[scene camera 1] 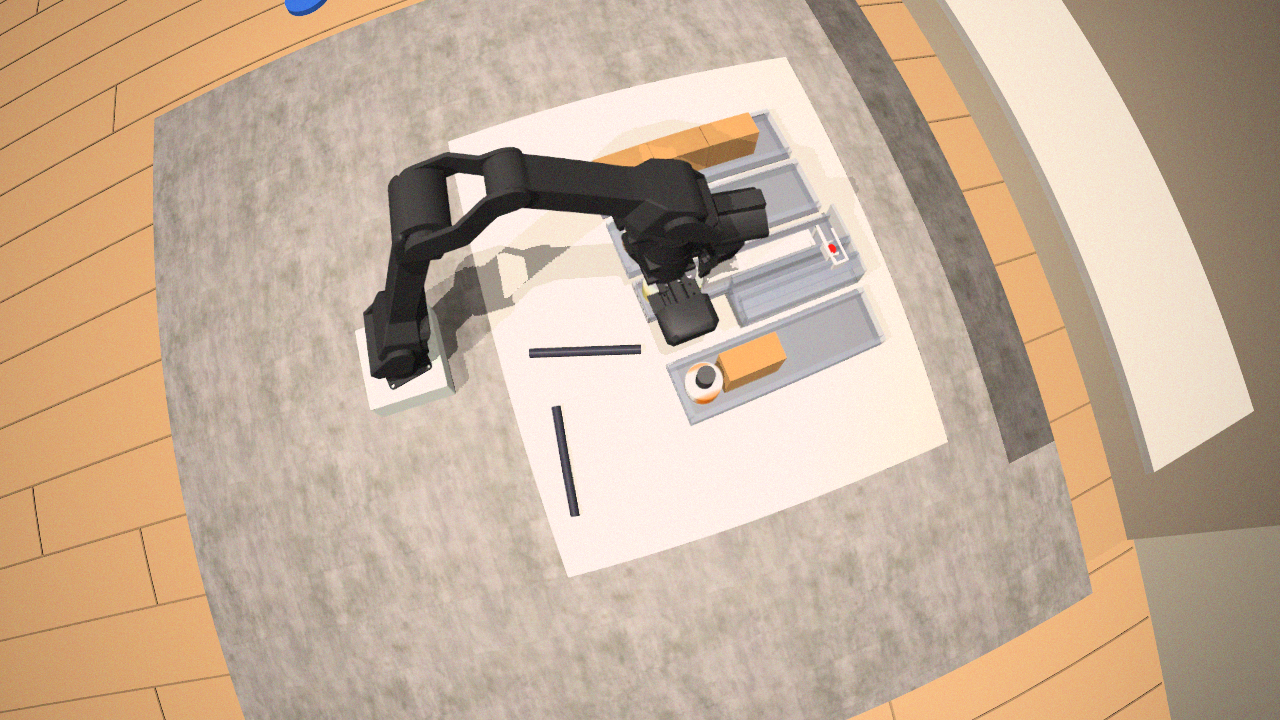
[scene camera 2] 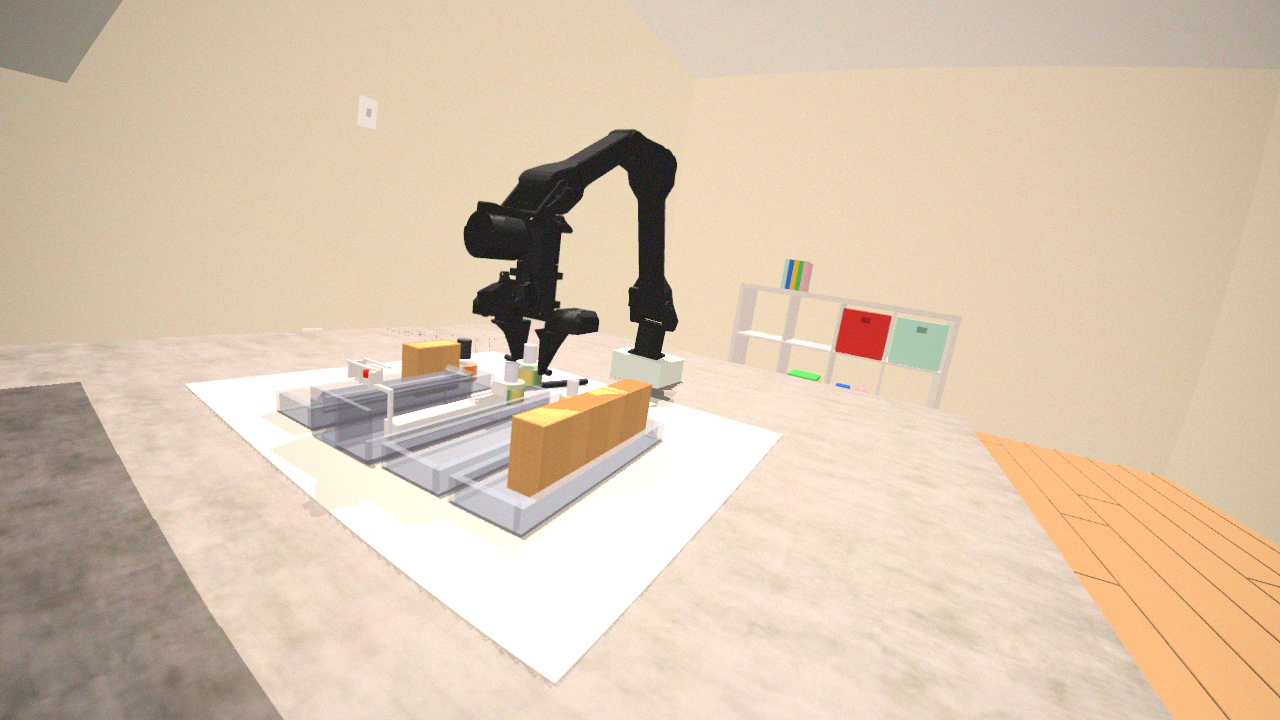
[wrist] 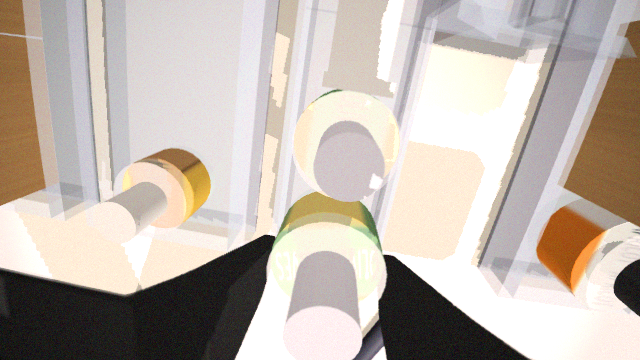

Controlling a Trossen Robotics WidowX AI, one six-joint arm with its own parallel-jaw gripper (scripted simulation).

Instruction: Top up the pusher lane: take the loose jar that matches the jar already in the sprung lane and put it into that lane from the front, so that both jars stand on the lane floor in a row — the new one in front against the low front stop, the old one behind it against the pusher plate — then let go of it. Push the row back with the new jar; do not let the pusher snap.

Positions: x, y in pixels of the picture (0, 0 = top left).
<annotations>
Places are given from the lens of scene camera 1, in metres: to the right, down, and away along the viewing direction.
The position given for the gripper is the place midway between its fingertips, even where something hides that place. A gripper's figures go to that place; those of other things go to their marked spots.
gripper (scene camera 1: 658, 286): 0.02, -0.09, 1.06
cardboard box (scene camera 1: 751, 361): 0.13, 0.00, 1.02
cardboard box (scene camera 1: 635, 155): -0.01, -0.27, 1.08
</annotations>
